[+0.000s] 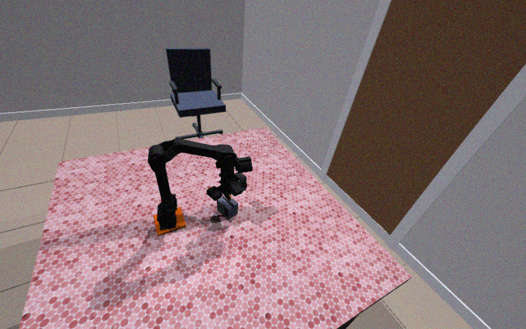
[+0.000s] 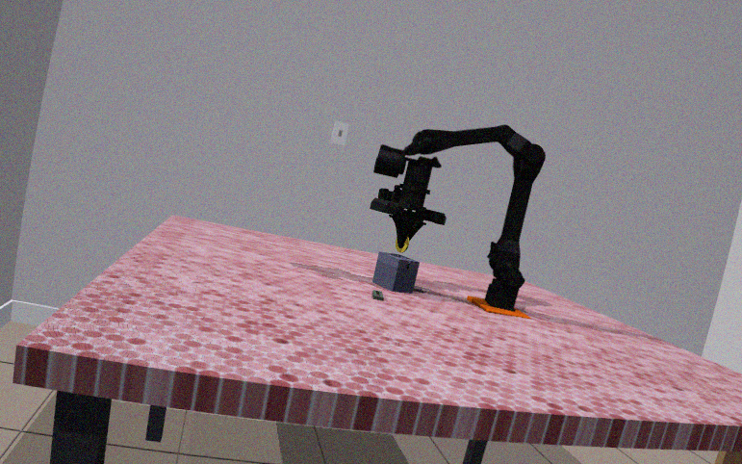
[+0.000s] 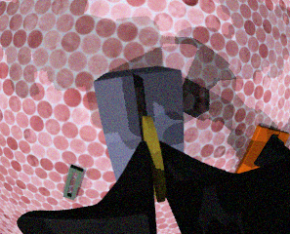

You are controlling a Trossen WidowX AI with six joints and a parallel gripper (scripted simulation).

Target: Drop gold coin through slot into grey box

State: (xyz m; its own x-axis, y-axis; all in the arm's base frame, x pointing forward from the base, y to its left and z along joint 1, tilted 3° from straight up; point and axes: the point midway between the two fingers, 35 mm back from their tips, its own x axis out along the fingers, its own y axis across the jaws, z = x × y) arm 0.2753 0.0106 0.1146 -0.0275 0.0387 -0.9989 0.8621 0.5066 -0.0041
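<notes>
My gripper tip is 1 cm below the coin.
</notes>
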